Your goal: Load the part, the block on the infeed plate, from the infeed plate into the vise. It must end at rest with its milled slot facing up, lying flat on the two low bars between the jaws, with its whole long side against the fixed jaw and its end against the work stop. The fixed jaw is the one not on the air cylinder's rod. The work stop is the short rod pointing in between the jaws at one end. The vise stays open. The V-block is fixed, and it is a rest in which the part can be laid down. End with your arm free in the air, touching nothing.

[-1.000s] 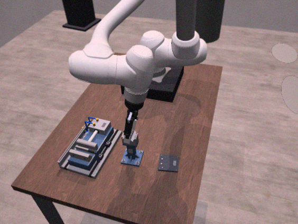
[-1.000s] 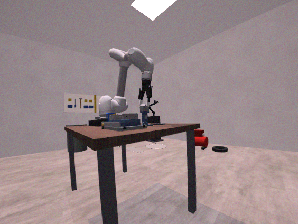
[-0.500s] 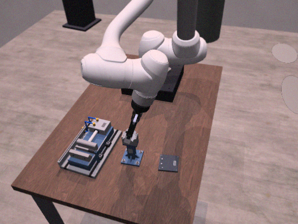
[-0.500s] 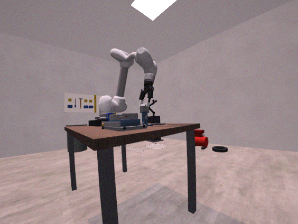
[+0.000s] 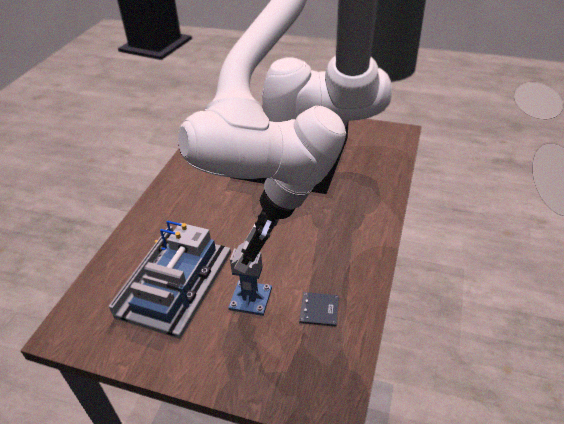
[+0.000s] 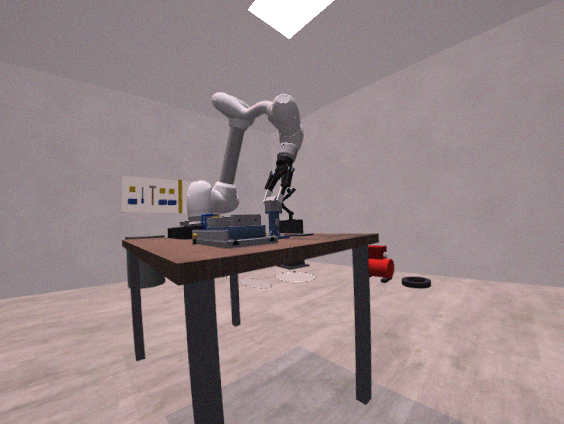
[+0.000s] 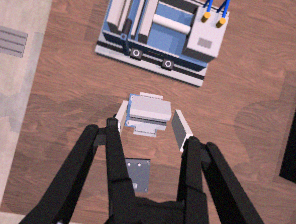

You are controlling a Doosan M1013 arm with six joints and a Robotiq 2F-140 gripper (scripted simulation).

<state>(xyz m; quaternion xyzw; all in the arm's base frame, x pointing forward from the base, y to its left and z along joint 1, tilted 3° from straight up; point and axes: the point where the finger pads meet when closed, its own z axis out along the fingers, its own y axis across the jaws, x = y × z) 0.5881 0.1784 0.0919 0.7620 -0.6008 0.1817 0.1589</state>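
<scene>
Now: hand 1 cm to the left of the part and 2 cm above it. Round my hand: air cylinder (5 cm behind, 22 cm to the right, 10 cm below); work stop (11 cm ahead, 15 cm to the right, 9 cm below); moving jaw (8 cm ahead, 20 cm to the right, 10 cm below).
</scene>
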